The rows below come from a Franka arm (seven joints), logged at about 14 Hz.
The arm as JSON. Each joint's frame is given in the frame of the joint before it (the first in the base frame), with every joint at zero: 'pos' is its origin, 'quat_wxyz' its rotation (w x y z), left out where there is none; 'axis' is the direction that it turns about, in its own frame. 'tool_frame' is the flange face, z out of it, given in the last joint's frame.
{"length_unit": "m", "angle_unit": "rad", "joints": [
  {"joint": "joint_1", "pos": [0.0, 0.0, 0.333], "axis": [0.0, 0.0, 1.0]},
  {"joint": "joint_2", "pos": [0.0, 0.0, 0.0], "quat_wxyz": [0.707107, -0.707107, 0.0, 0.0], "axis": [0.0, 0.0, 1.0]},
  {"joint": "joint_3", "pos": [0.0, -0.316, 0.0], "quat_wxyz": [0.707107, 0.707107, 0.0, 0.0], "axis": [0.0, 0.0, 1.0]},
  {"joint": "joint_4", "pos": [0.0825, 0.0, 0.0], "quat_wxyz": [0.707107, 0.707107, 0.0, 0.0], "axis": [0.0, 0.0, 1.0]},
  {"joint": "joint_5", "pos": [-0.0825, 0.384, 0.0], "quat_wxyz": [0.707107, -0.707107, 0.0, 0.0], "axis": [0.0, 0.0, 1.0]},
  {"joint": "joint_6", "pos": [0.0, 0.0, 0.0], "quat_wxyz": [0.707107, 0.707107, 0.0, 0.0], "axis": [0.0, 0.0, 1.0]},
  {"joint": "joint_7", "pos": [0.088, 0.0, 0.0], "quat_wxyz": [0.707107, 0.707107, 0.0, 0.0], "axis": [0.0, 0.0, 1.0]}
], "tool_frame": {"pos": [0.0, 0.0, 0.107]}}
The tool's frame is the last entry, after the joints.
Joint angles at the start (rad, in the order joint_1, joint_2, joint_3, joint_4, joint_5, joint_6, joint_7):
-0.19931, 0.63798, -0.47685, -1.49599, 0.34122, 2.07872, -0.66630
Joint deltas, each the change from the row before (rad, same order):
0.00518, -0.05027, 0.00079, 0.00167, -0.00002, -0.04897, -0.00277
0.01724, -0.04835, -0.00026, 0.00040, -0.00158, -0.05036, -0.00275
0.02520, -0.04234, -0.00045, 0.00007, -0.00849, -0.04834, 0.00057
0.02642, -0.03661, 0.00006, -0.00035, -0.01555, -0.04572, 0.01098
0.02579, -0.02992, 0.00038, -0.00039, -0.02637, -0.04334, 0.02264
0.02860, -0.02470, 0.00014, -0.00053, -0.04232, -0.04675, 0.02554
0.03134, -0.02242, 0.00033, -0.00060, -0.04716, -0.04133, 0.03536
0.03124, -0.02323, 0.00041, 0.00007, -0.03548, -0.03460, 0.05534
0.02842, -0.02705, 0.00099, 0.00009, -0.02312, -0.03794, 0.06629
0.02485, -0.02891, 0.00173, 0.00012, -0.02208, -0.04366, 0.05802
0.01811, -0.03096, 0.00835, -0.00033, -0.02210, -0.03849, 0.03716
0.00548, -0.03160, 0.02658, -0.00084, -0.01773, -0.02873, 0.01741
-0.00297, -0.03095, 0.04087, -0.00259, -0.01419, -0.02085, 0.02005
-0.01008, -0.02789, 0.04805, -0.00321, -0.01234, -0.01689, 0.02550
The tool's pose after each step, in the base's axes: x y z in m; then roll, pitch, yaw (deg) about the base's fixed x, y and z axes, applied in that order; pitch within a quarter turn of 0, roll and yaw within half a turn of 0. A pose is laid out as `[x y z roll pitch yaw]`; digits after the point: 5 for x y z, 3 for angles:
[0.59465 -0.37479 0.35720 -178.293 -2.538 -4.596]
[0.59538 -0.36060 0.38449 -176.920 -3.006 -3.306]
[0.59743 -0.34214 0.40763 -175.876 -2.982 -1.564]
[0.59880 -0.32336 0.42678 -175.159 -2.449 -0.171]
[0.59914 -0.30590 0.44157 -174.971 -1.218 0.715]
[0.59868 -0.28815 0.45258 -175.443 1.008 1.787]
[0.59856 -0.26995 0.46255 -176.449 3.296 2.359]
[0.59865 -0.25179 0.47386 -177.386 4.850 1.476]
[0.59690 -0.23425 0.48707 -177.849 5.980 -0.374]
[0.59271 -0.21854 0.50075 -178.206 7.230 -1.975]
[0.58771 -0.20413 0.51516 -178.525 8.068 -2.454]
[0.58397 -0.18804 0.52924 -178.457 8.271 -1.531]
[0.58132 -0.16948 0.54221 -178.270 8.116 -0.458]
[0.57879 -0.15107 0.55357 -178.154 7.913 0.289]

